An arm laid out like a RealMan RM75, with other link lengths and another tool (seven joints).
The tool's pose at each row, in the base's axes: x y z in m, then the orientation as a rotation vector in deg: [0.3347, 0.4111, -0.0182, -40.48, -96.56, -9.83]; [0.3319, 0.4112, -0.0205, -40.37, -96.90, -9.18]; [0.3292, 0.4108, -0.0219, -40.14, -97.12, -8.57]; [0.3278, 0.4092, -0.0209, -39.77, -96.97, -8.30]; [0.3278, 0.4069, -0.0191, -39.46, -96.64, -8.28]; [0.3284, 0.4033, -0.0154, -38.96, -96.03, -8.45]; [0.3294, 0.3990, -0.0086, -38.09, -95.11, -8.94]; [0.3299, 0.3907, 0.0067, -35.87, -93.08, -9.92]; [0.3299, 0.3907, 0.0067, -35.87, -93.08, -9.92]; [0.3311, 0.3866, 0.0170, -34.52, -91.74, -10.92]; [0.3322, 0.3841, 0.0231, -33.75, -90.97, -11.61]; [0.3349, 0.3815, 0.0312, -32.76, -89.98, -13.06]
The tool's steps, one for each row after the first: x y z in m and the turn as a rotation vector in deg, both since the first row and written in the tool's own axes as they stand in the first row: [-0.0019, -0.0008, 0.0030, 0.45, -0.44, 0.17]; [-0.0031, -0.0022, 0.0054, 0.96, -0.73, 0.29]; [-0.0027, -0.0045, 0.0056, 1.37, -0.56, 0.25]; [-0.0018, -0.0068, 0.0040, 1.60, -0.19, 0.17]; [0.0003, -0.0104, 0.0009, 1.86, 0.53, -0.04]; [0.0050, -0.0151, -0.0038, 2.16, 1.69, -0.56]; [0.0163, -0.0255, -0.0120, 3.06, 4.29, -1.85]; [0.0163, -0.0255, -0.0120, 3.06, 4.29, -1.85]; [0.0243, -0.0308, -0.0175, 3.35, 6.05, -2.83]; [0.0291, -0.0339, -0.0212, 3.43, 7.09, -3.46]; [0.0355, -0.0366, -0.0267, 3.15, 8.54, -4.58]
